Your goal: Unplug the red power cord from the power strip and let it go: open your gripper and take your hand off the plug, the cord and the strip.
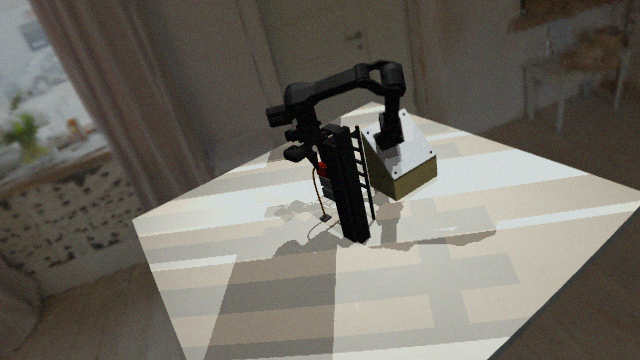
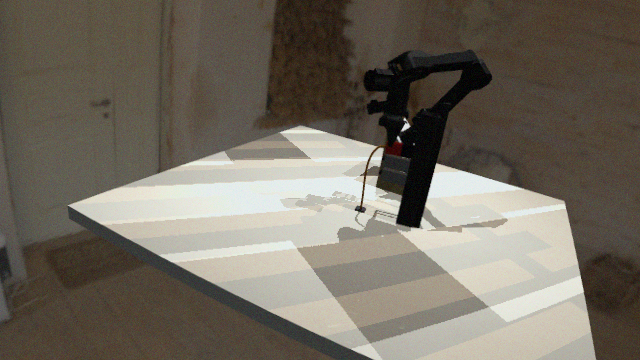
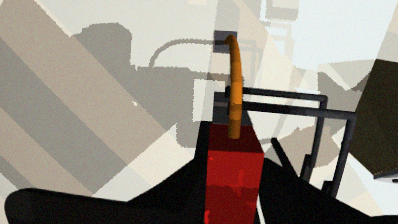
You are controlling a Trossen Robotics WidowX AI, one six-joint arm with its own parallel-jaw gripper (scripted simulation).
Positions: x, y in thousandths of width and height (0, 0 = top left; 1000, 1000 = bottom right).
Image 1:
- my gripper: 501, 465
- black power strip: 518, 407
